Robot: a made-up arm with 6 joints.
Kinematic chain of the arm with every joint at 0, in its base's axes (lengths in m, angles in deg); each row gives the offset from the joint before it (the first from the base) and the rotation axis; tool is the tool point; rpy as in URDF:
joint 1: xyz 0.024 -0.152 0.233 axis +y
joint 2: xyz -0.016 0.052 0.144 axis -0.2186 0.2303 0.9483
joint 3: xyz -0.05 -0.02 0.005 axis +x
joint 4: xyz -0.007 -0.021 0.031 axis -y
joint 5: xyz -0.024 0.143 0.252 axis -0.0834 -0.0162 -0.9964
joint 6: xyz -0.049 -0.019 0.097 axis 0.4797 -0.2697 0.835
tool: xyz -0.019 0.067 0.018 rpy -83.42 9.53 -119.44
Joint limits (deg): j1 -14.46..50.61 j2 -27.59..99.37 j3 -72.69..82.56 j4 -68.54..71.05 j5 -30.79..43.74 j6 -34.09..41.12
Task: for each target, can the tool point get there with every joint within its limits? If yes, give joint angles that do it. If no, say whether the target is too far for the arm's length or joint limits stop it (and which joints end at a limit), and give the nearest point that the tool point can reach.
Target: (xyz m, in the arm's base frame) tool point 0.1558 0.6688 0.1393
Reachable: no: too far | nearest point 0.1452 0.3517 0.2578 | short by 0.339 m
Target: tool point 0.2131 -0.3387 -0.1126
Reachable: no: joint limits stop it (at a limit: joint 1, joint 3, joint 4, joint 5, joint 6) | nearest point 0.4301 -0.2686 0.1399 | short by 0.340 m
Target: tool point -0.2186 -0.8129 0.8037
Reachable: no: too far | nearest point -0.1516 -0.5010 0.6461 | short by 0.356 m
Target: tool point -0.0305 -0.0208 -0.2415
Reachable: no: joint limits stop it (at a limit: joint 1, joint 3, joint 4, joint 5) | nearest point -0.1959 0.0636 0.0811 | short by 0.372 m
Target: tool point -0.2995 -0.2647 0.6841
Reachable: yes | joints 4.33 18.68 53.89 52.99 -7.06 -11.61
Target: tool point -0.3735 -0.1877 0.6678
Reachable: yes | joints -3.14 32.56 16.63 46.15 7.79 15.78
